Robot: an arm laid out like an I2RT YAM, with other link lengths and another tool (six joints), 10 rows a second.
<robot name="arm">
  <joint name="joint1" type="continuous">
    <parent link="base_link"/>
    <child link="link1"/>
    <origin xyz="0 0 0.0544" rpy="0 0 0"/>
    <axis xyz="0 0 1"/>
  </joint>
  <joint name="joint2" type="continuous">
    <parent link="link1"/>
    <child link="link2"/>
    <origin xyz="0.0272 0.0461 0.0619" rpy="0 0 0"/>
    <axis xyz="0 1 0"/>
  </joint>
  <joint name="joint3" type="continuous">
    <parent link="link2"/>
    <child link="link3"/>
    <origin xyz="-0.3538 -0.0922 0" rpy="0 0 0"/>
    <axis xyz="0 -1 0"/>
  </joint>
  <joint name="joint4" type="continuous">
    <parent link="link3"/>
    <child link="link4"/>
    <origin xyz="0.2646 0.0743 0.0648" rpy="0 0 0"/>
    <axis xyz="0 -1 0"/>
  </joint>
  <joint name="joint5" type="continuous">
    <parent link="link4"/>
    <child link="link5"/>
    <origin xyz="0.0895 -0.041 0.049" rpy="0 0 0"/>
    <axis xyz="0 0 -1"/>
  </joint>
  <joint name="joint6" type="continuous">
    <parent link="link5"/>
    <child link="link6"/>
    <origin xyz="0.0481 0 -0.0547" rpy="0 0 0"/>
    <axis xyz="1 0 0"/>
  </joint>
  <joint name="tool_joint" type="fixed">
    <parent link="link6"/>
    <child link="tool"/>
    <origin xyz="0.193 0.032 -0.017" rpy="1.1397 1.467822 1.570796"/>
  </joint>
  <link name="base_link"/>
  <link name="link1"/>
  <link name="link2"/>
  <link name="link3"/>
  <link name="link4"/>
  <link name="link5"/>
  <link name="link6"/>
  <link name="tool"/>
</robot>
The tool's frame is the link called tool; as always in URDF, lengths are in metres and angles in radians. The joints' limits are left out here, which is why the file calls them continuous.
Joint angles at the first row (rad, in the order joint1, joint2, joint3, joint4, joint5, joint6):
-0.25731, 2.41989, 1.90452, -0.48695, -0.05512, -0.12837
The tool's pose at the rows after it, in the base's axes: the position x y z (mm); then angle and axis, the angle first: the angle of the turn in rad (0 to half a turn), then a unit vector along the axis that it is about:
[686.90 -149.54 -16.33 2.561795 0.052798 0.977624 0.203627]
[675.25 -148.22 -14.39 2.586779 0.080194 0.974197 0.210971]
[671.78 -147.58 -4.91 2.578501 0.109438 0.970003 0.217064]
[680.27 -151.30 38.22 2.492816 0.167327 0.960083 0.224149]
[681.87 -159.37 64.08 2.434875 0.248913 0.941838 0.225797]
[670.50 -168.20 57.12 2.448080 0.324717 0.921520 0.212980]
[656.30 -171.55 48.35 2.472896 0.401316 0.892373 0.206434]
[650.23 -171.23 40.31 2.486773 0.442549 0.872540 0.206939]
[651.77 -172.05 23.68 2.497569 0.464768 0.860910 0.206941]
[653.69 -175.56 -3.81 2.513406 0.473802 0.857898 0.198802]
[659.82 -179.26 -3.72 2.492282 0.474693 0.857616 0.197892]
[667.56 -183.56 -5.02 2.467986 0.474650 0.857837 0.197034]
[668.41 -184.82 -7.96 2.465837 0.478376 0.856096 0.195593]
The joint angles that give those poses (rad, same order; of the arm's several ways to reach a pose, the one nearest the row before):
-0.25731, 2.41915, 1.91369, -0.52396, -0.05474, -0.11502
-0.26111, 2.40730, 1.91442, -0.57315, -0.05512, -0.07228
-0.26264, 2.38709, 1.90909, -0.59224, -0.05398, -0.01544
-0.26265, 2.32261, 1.90563, -0.59222, -0.03987, 0.11463
-0.26265, 2.28293, 1.90564, -0.60786, -0.00210, 0.27714
-0.26265, 2.28294, 1.90449, -0.65402, 0.04826, 0.41142
-0.26264, 2.28295, 1.89920, -0.70860, 0.07687, 0.55753
-0.26264, 2.28751, 1.89001, -0.72613, 0.08069, 0.64184
-0.26265, 2.31614, 1.88966, -0.71700, 0.08106, 0.68799
-0.26264, 2.36305, 1.88812, -0.69143, 0.09251, 0.70287
-0.26265, 2.36801, 1.88849, -0.66777, 0.10052, 0.70630
-0.26264, 2.37717, 1.88965, -0.63726, 0.10929, 0.70783
-0.26265, 2.38288, 1.88963, -0.63191, 0.11310, 0.71545

